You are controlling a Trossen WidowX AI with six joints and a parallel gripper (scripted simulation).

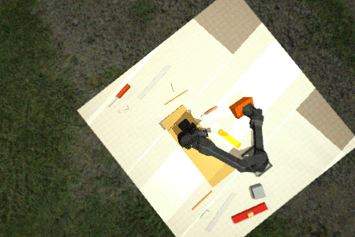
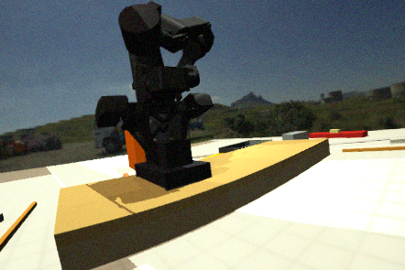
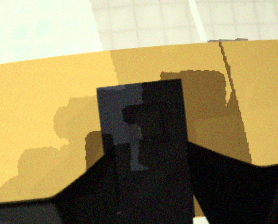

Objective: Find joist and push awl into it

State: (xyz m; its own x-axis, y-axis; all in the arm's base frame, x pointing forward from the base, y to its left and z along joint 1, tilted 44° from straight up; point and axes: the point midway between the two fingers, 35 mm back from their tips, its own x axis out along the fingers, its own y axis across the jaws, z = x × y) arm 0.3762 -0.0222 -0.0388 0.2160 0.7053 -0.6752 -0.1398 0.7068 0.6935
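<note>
Now: gripper tip 380 mm to the right of the pale teal tray, 290 mm past it and 50 mm above it. From my gripper tip the other things lie so: yellow bar 210 mm behind, 170 mm to the left, 60 mm below; stud finder 20 mm above, 10 mm ahead; awl 170 mm behind, 60 mm below, 40 mm to the right.
</note>
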